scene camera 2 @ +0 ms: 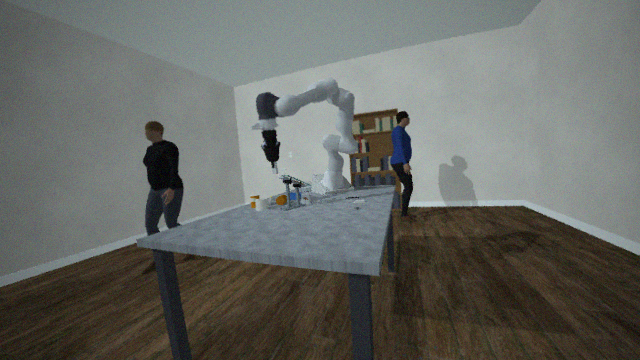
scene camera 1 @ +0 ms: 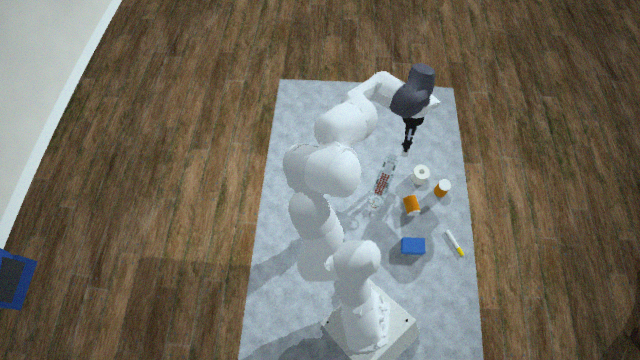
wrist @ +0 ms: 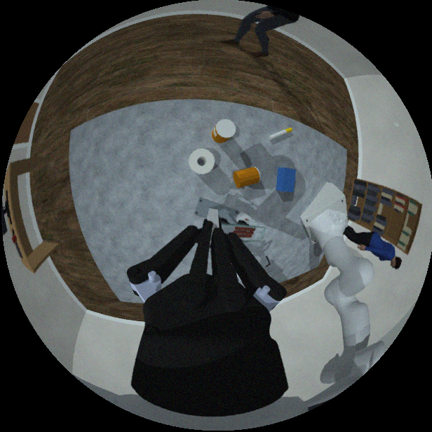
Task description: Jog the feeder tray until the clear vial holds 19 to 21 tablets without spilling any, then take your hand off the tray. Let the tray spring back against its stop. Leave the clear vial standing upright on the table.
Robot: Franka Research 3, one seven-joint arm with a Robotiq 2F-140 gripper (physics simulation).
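The feeder tray (scene camera 1: 389, 165) (scene camera 2: 295, 180) is a narrow, clear, sloping channel on a stand with grey posts (scene camera 2: 288, 196). Red tablets (scene camera 1: 382, 184) (wrist: 244, 231) lie in the tray in rows. A clear round outline (scene camera 1: 375, 202) shows at the tray's lower end in scene camera 1; I cannot tell whether it is the clear vial, and the number of tablets in the vial cannot be read. My gripper (scene camera 1: 405, 151) (scene camera 2: 275, 171) (wrist: 211, 215) is shut with nothing between its fingers. Its pale tips are near the tray's raised end, and a small gap shows in scene camera 2.
A white roll (scene camera 1: 421, 174) (wrist: 201, 161), an upright orange bottle with a white cap (scene camera 1: 442, 188) (wrist: 223, 130), a lying orange bottle (scene camera 1: 411, 205) (wrist: 246, 177), a blue box (scene camera 1: 413, 246) (wrist: 286, 179) and a white-yellow marker (scene camera 1: 454, 243) (wrist: 281, 134) are beside the tray.
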